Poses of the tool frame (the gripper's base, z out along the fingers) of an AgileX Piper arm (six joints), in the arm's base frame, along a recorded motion.
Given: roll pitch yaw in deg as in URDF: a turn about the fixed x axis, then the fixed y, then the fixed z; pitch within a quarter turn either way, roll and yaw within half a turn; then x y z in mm.
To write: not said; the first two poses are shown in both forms.
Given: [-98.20, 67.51, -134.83, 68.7, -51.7, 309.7]
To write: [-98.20, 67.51, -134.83, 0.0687, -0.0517, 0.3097]
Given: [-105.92, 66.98, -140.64, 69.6, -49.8, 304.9]
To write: [-105.92, 66.98, -140.64, 0.0696, -0.0498, 0.3049]
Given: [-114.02, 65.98, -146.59, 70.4, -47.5, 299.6]
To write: [-114.02, 65.98, -146.59, 0.0704, -0.0475, 0.2996]
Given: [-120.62, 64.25, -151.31, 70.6, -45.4, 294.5]
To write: [-120.62, 64.25, -151.31, 0.0706, -0.0454, 0.2945]
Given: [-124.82, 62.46, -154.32, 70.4, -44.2, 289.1]
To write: [-124.82, 62.46, -154.32, 0.0704, -0.0442, 0.2891]
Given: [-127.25, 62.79, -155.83, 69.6, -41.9, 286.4]
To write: [-127.25, 62.79, -155.83, 0.0696, -0.0419, 0.2864]
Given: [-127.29, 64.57, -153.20, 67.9, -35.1, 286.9]
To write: [-127.29, 64.57, -153.20, 0.0679, -0.0351, 0.2869]
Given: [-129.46, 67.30, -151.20, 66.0, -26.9, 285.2]
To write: [-129.46, 67.30, -151.20, 0.0660, -0.0269, 0.2852]
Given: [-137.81, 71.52, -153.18, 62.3, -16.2, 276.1]
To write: [-137.81, 71.52, -153.18, 0.0623, -0.0162, 0.2761]
